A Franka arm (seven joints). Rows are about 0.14 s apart.
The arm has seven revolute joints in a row. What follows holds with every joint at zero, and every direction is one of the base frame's.
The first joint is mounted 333 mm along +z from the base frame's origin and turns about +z.
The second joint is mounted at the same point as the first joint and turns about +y.
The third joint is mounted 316 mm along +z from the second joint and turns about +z.
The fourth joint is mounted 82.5 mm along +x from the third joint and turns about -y.
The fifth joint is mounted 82.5 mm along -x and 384 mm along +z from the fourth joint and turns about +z.
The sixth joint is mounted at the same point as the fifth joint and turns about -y.
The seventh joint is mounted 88 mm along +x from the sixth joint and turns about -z.
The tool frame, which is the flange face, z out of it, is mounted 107 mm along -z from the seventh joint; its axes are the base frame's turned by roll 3.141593, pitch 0 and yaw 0 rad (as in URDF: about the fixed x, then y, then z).
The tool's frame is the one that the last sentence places.
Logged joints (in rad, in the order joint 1, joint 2, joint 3, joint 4, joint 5, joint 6, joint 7), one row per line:
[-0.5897, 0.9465, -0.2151, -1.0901, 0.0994, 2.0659, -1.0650]
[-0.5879, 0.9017, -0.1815, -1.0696, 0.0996, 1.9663, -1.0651]
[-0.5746, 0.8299, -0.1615, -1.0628, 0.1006, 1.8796, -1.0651]
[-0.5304, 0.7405, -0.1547, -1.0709, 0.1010, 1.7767, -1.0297]
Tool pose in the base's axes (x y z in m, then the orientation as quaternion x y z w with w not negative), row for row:
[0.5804, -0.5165, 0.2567, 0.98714, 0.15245, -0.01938, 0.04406]
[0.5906, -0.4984, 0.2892, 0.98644, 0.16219, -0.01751, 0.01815]
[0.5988, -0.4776, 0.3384, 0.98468, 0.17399, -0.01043, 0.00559]
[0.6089, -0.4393, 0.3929, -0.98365, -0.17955, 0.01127, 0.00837]
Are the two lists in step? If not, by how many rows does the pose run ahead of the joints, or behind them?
They are in step.
